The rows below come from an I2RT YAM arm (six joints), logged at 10 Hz.
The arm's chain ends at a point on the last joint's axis. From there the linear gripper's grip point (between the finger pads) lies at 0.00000 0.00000 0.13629 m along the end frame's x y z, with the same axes.
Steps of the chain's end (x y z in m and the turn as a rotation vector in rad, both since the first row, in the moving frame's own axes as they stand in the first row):
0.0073 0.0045 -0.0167 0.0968 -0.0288 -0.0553
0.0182 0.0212 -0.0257 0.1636 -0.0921 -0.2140
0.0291 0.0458 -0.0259 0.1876 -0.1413 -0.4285
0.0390 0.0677 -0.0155 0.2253 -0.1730 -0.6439
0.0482 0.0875 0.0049 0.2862 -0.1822 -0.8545
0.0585 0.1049 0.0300 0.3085 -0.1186 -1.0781
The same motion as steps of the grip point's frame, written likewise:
0.0030 -0.0086 -0.0174 0.0968 -0.0288 -0.0553
0.0034 0.0005 -0.0281 0.1636 -0.0921 -0.2140
0.0052 0.0253 -0.0296 0.1876 -0.1413 -0.4285
0.0078 0.0467 -0.0208 0.2253 -0.1730 -0.6439
0.0112 0.0636 -0.0024 0.2862 -0.1822 -0.8545
0.0252 0.0790 0.0233 0.3085 -0.1186 -1.0781

